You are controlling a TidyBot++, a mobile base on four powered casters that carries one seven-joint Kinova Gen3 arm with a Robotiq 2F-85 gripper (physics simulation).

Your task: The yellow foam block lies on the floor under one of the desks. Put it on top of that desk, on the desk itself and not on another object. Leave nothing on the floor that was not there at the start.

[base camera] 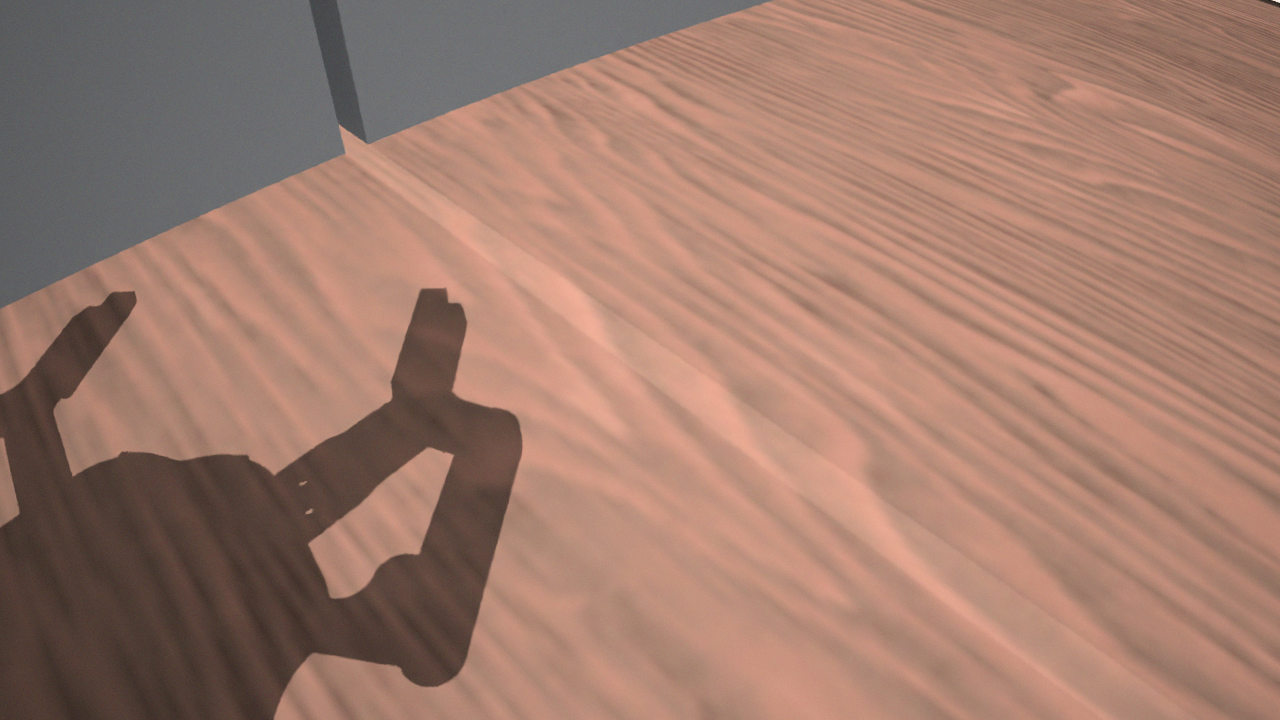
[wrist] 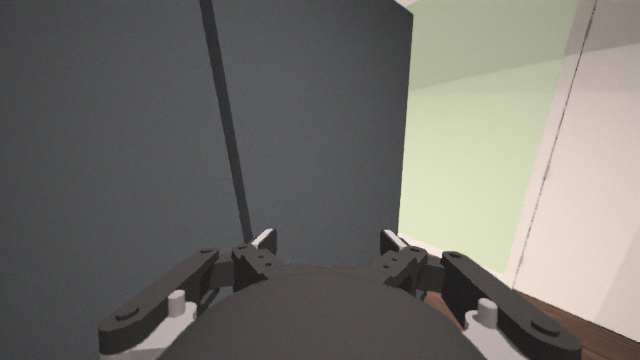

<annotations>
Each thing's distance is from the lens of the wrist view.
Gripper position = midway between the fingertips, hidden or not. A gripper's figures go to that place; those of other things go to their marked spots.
my gripper (wrist: pixel 327 240): 16 cm
white door frame (wrist: pixel 569 249): 223 cm
</annotations>
